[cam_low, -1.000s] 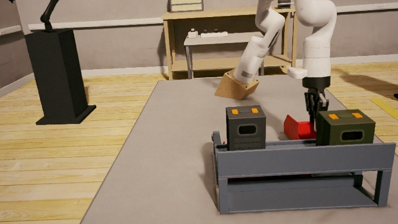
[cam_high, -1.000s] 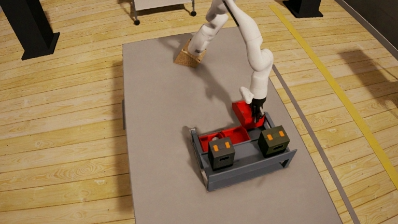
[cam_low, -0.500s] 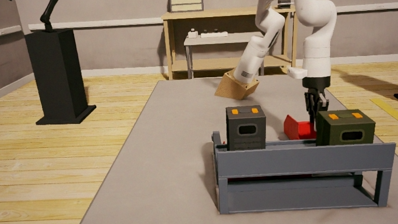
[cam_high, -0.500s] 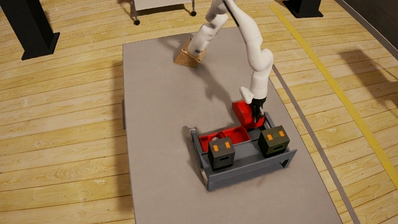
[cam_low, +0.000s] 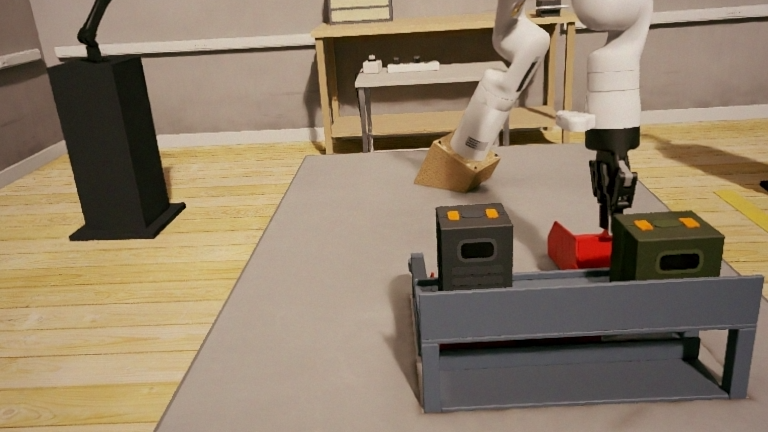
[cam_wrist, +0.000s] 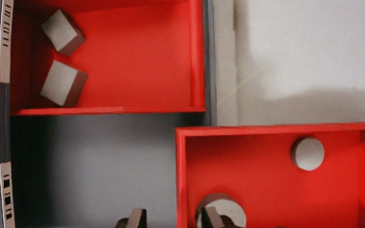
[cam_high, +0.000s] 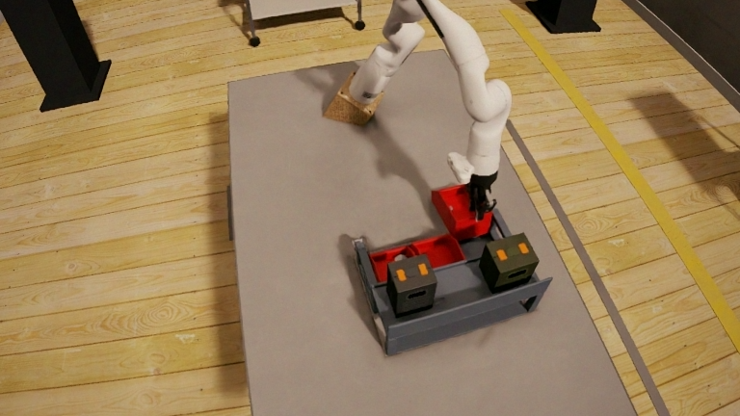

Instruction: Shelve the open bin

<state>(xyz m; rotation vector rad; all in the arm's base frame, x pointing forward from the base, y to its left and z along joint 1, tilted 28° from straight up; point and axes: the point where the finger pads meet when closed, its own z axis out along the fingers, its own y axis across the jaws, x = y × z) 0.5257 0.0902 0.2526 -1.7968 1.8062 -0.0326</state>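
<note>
Right now the grey round part is 11 cm below my hand, 9 cm behind it and 3 cm to the right of it. From my hand the other things lie so: dark grey box (22 cm to the right, 19 cm ahead, 3 cm above); green box (17 cm ahead, 2 cm above, 1 cm to the left); grey shelf (11 cm ahead, 10 cm to the right, 6 cm below).
</note>
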